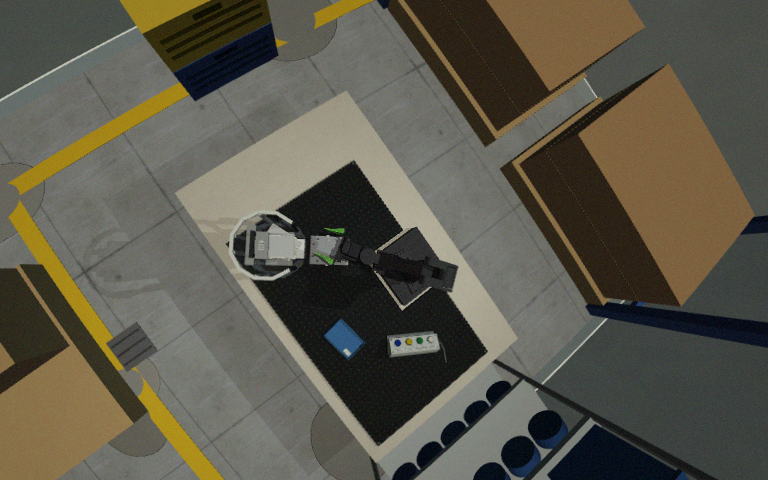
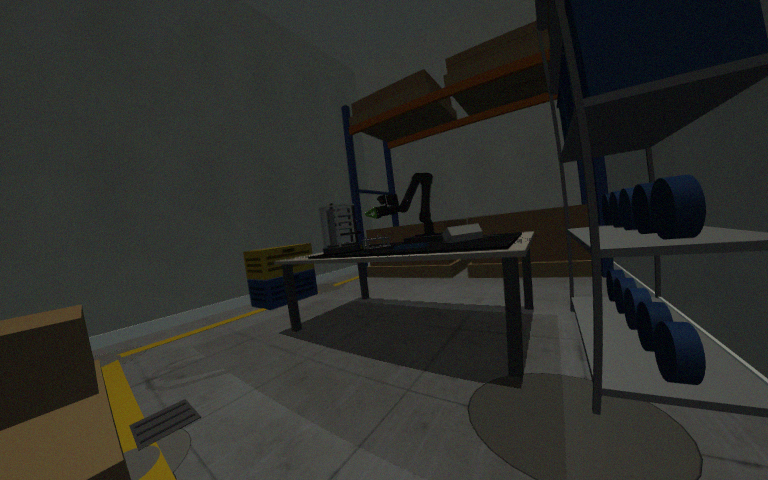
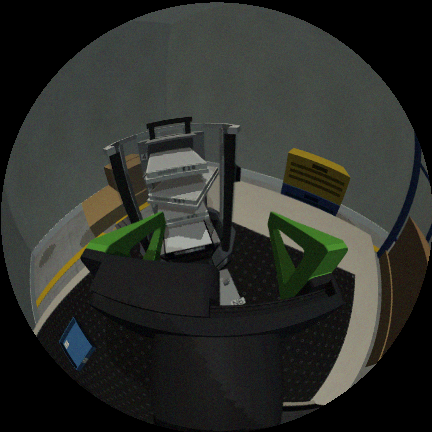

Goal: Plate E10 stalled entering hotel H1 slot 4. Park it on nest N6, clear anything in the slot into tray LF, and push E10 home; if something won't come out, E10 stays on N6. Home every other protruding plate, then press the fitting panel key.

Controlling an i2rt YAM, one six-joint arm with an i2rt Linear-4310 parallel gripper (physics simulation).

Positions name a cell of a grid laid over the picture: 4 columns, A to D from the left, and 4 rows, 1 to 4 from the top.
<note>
I see a round plate rack (image 1: B3).
The round plate rack shows as well in image 3 (image 3: C2).
</note>
